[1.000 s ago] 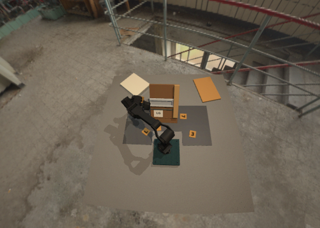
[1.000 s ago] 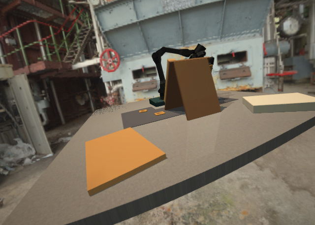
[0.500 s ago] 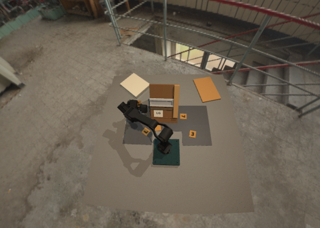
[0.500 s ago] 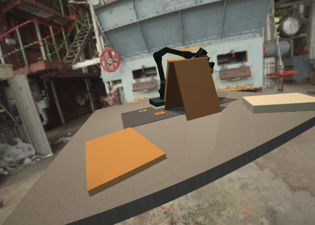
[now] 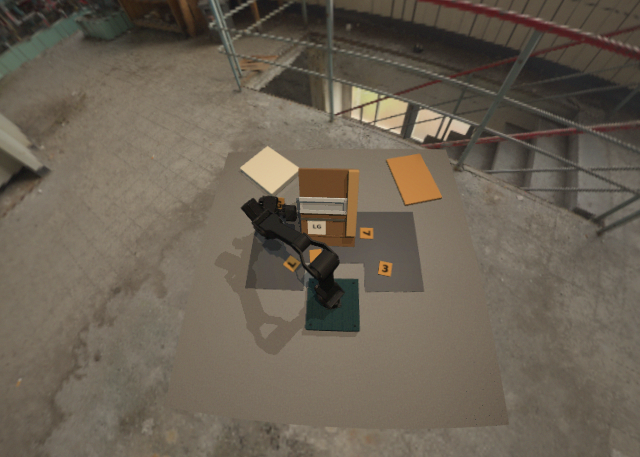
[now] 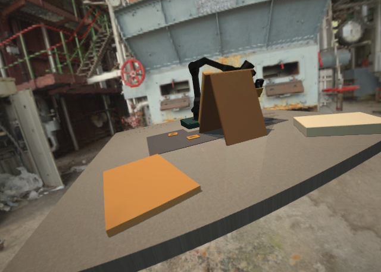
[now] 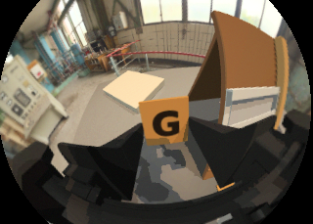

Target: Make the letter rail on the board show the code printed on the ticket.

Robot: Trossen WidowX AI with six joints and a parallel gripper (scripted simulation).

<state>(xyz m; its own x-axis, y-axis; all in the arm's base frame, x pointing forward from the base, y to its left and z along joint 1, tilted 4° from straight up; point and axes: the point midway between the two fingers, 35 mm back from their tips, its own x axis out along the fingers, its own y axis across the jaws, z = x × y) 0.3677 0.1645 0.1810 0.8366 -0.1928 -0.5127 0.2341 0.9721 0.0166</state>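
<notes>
Now: the white ticket 9 cm behind my gripper tip, 14 cm to the right of it and 9 cm below it. The rest, counted from my gripper tip: orange tile marked l 21 cm behind, 1 cm to the right, 17 cm below; then orange tile marked g right at my gripper tip; then dark mat 21 cm behind, 20 cm to the right, 17 cm below.
</notes>
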